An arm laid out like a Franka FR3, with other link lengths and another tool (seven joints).
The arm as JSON. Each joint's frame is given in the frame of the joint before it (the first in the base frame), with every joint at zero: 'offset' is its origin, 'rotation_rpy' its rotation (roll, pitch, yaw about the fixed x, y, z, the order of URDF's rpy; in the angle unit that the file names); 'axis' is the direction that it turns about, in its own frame. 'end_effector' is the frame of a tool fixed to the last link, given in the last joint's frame.
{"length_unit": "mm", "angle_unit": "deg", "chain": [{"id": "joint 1", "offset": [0.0, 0.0, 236.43], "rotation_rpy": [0.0, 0.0, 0.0], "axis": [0.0, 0.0, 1.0]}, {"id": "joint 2", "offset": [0.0, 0.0, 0.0], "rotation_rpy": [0.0, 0.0, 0.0], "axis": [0.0, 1.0, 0.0]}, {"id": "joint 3", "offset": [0.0, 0.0, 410.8], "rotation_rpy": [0.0, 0.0, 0.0], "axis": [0.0, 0.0, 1.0]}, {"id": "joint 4", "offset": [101.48, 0.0, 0.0], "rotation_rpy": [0.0, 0.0, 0.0], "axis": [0.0, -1.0, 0.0]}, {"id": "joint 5", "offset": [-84.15, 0.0, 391.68], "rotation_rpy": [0.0, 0.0, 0.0], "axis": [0.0, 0.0, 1.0]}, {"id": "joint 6", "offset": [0.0, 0.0, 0.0], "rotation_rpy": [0.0, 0.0, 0.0], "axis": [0.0, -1.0, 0.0]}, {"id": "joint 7", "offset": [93.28, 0.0, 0.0], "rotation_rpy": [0.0, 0.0, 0.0], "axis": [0.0, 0.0, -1.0]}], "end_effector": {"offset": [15.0, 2.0, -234.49], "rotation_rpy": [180.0, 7.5, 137.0]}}
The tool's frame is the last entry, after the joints.
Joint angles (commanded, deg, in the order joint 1, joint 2, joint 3, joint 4, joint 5, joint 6, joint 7), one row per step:
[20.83 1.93 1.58 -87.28 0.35 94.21 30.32]
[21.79 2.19 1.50 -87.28 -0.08 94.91 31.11]
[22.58 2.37 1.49 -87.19 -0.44 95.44 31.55]
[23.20 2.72 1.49 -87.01 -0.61 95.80 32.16]
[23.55 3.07 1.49 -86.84 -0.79 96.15 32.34]
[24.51 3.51 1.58 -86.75 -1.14 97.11 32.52]
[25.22 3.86 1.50 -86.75 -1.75 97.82 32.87]
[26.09 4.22 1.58 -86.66 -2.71 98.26 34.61]
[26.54 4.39 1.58 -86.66 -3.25 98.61 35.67]
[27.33 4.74 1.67 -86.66 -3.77 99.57 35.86]
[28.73 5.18 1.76 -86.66 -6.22 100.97 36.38]
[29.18 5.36 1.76 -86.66 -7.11 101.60 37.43]
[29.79 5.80 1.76 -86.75 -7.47 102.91 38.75]
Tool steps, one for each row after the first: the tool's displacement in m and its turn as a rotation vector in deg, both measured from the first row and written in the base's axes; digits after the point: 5 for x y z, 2 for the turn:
[0.00061 0.00877 -0.00129 -0.16 -0.54 0.09]
[0.00065 0.01661 -0.00123 -0.26 -1.07 0.43]
[0.00132 0.02361 -0.00267 -0.27 -1.29 0.44]
[0.00311 0.02792 -0.00423 -0.34 -1.51 0.62]
[0.00413 0.04001 -0.00611 -0.35 -2.20 1.50]
[0.00596 0.04630 -0.00832 -0.69 -2.78 1.81]
[0.00605 0.05404 -0.01035 -1.25 -3.30 1.07]
[0.00657 0.05763 -0.01132 -1.51 -3.68 0.50]
[0.00747 0.06755 -0.01290 -1.61 -4.46 1.26]
[0.01010 0.07889 -0.01357 -3.13 -6.49 2.45]
[0.01191 0.08232 -0.01364 -3.50 -7.32 1.97]
[0.01460 0.09102 -0.01622 -3.16 -8.16 1.42]

